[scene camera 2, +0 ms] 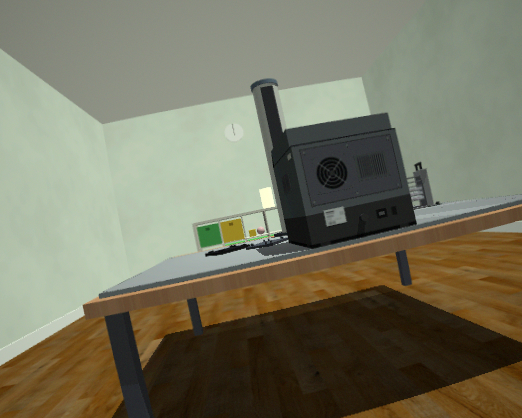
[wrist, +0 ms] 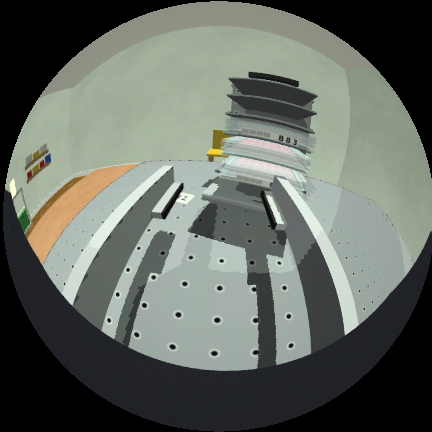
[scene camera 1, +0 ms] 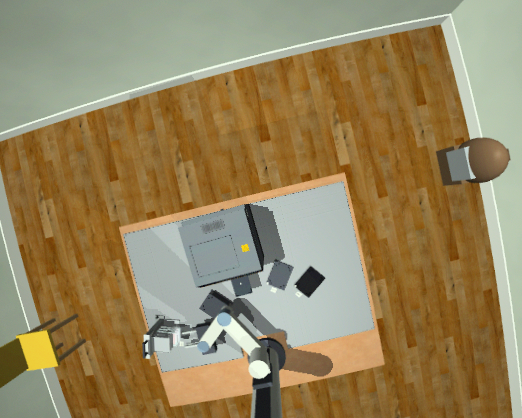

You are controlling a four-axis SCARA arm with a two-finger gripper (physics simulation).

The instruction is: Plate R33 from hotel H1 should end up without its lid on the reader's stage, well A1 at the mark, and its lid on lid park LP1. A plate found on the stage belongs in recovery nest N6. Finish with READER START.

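Places are measured from the arm's base along level axes (x back, y right, z up), in metres.
Pixels of known places: gripper, fingertip midpoint: (wrist: 222, 178) (scene camera 1: 183, 339).
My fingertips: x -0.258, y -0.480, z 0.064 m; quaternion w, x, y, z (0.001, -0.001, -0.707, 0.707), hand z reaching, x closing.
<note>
Ahead of a thing's pixels: the offset from my fingertips to its top centre. "spot": to the spot under its first point.
My gripper (wrist: 222, 178) (scene camera 1: 189, 337) is shut with nothing between its fingers; its pads stand apart, low over the deck and facing a plate hotel (wrist: 272, 90) (scene camera 1: 162, 342) (scene camera 2: 425, 187). Plate B83 {dx -0.054, dy -0.076, dz +0.052 m} (wrist: 265, 135) sits in the hotel below its empty upper shelves. Further clear plates {dx -0.053, dy -0.076, dz +0.008 m} (wrist: 265, 167) sit under it; the lowest one's label is too hidden to read, so I cannot tell which is R33. The reader {dx -0.564, dy +0.450, dz +0.298 m} (scene camera 1: 215, 250) (scene camera 2: 345, 170) is a large grey box. A small dark platform {dx -0.322, dy +0.460, dz +0.080 m} (scene camera 1: 242, 285) shows at its front; I cannot tell whether it is the stage.
Dark plate holders {spot: dx -0.261, dy +0.691, dz -0.041 m} (scene camera 1: 280, 275) {spot: dx -0.181, dy +0.865, dz -0.039 m} (scene camera 1: 310, 281) {spot: dx -0.205, dy +0.247, dz +0.009 m} (scene camera 1: 212, 302) lie beside and in front of the reader; their names are unreadable. A tag reading 1 {dx +0.055, dy -0.052, dz -0.051 m} (wrist: 184, 198) lies near my left finger. The arm's column (scene camera 1: 272, 352) (scene camera 2: 270, 115) stands at the table edge. A yellow chair (scene camera 1: 37, 350) (wrist: 216, 151) stands beyond the hotel.
</note>
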